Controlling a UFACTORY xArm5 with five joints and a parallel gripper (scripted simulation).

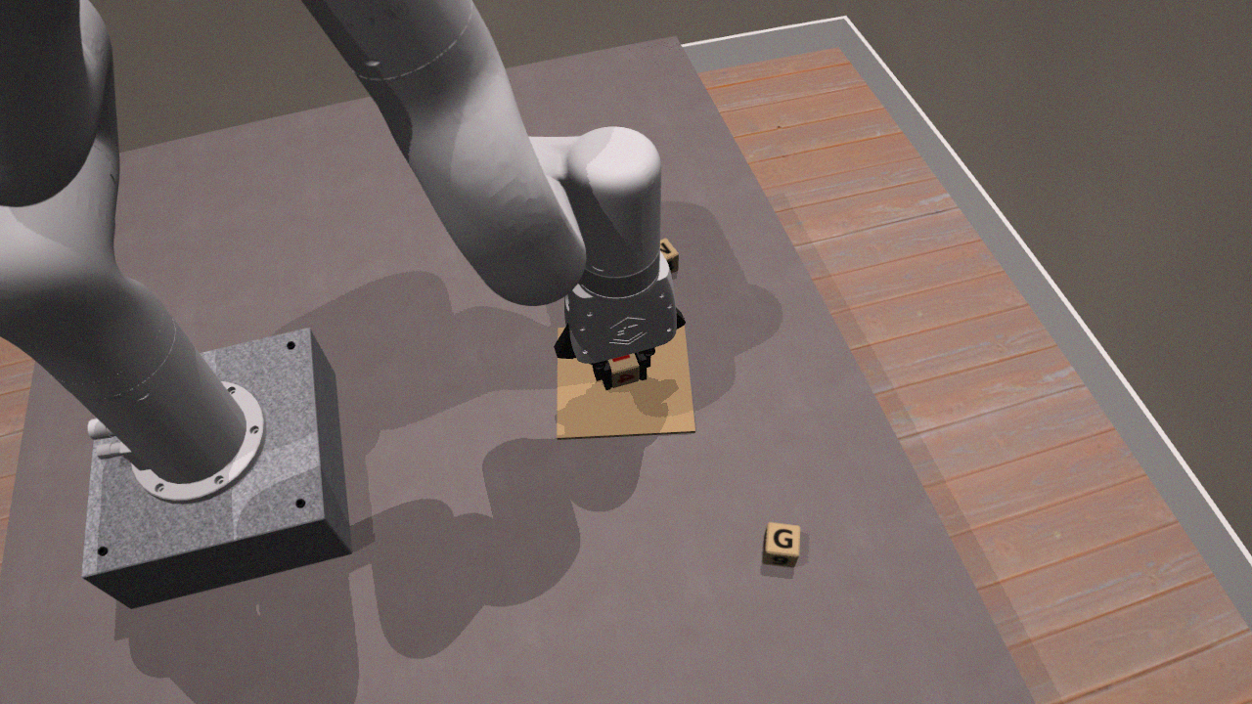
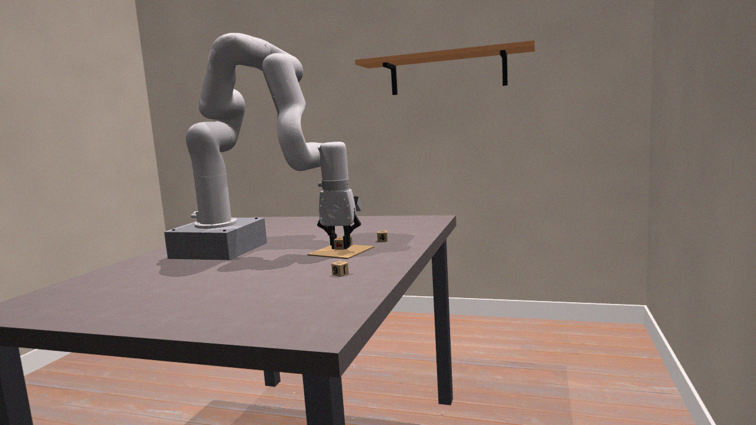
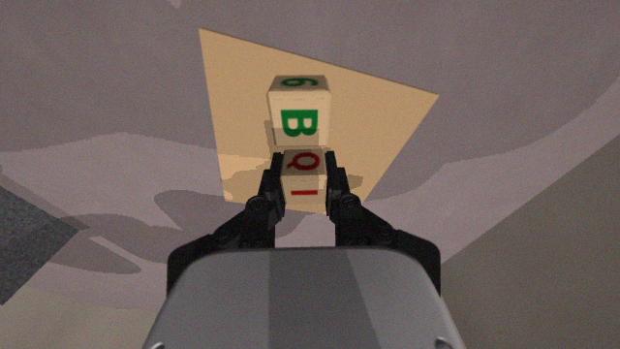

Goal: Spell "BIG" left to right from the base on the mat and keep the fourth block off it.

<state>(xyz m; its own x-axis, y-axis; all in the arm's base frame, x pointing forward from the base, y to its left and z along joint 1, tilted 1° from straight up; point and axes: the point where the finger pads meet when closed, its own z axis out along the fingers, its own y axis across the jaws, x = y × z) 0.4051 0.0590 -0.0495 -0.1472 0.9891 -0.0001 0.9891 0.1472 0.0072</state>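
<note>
The tan mat is 3 cm below my hand. Also, from my hand: B block (5 cm to the left, 1 cm below, 1 cm behind); then G block (21 cm to the right, 11 cm ahead, 2 cm below).
</note>
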